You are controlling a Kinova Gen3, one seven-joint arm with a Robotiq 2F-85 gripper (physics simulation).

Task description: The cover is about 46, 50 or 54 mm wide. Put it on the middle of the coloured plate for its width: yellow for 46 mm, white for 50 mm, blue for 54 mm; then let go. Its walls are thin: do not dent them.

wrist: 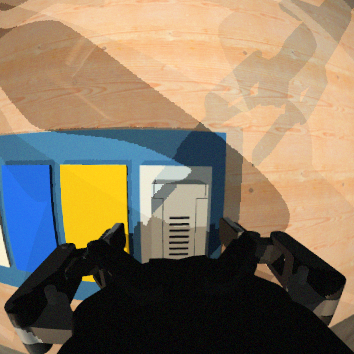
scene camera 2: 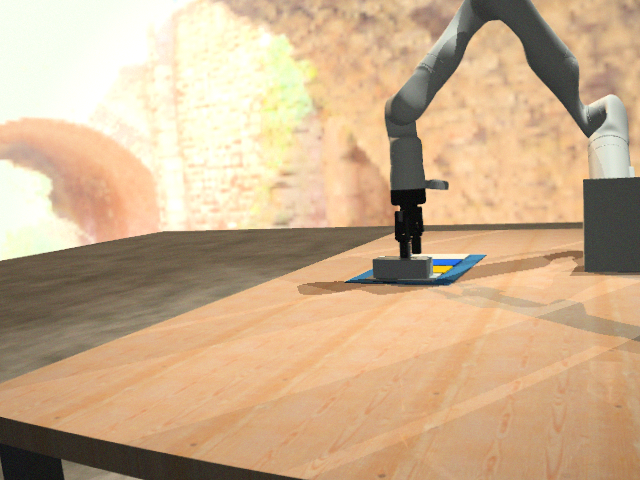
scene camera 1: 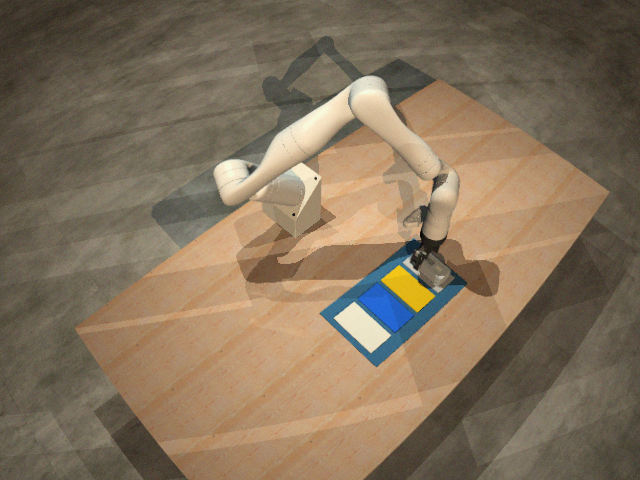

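Where they show: gripper, fingertip midpoint: (wrist: 172,230) (scene camera 2: 411,257) (scene camera 1: 425,259); arm's base at its link origin: (scene camera 2: 612,205) (scene camera 1: 292,191).
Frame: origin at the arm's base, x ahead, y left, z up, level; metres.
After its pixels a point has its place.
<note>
The cover (scene camera 1: 435,270) @[x 0.475, y 0.078, z -0.087 m] (scene camera 2: 402,268) @[x 0.447, y 0.121, z -0.106 m] (wrist: 179,215) @[x 0.419, y 0.101, z -0.087 m] is a grey box with dark slots in its top. It stands upright on a pale grey-white plate (wrist: 145,200) @[x 0.408, y 0.068, z -0.127 m] at one end of the blue board, towards that plate's right side in the wrist view. My gripper (scene camera 2: 410,253) @[x 0.431, y 0.092, z -0.087 m] (wrist: 172,230) @[x 0.431, y 0.092, z -0.087 m] is wide open and empty, low over the cover. In the wrist view its fingertips are on either side of the cover, with a wider gap on the left. Beside it are the yellow plate (scene camera 1: 407,288) @[x 0.431, y -0.001, z -0.128 m] (wrist: 94,200) @[x 0.399, y 0.010, z -0.127 m], the blue plate (scene camera 1: 385,307) @[x 0.414, y -0.094, z -0.128 m] (wrist: 30,215) @[x 0.406, y -0.084, z -0.127 m] and the creamy white plate (scene camera 1: 361,328) @[x 0.399, y -0.192, z -0.127 m]. The cover's near end is hidden in the wrist view.
The plates lie in a row on the dark blue board (scene camera 1: 376,358) @[x 0.485, y -0.242, z -0.131 m] (wrist: 100,145) @[x 0.339, y 0.028, z -0.131 m], which lies on the wooden table (scene camera 1: 232,361) @[x 0.180, y -0.491, z -0.133 m] (scene camera 2: 310,361) @[x 0.491, y 0.657, z -0.133 m]. The arm's base block (scene camera 1: 308,206) @[x 0.062, y 0.000, z -0.027 m] (scene camera 2: 612,227) @[x 0.013, y 0.061, z -0.040 m] stands at the table's side, away from the board. Arm shadows cross the table and board.
</note>
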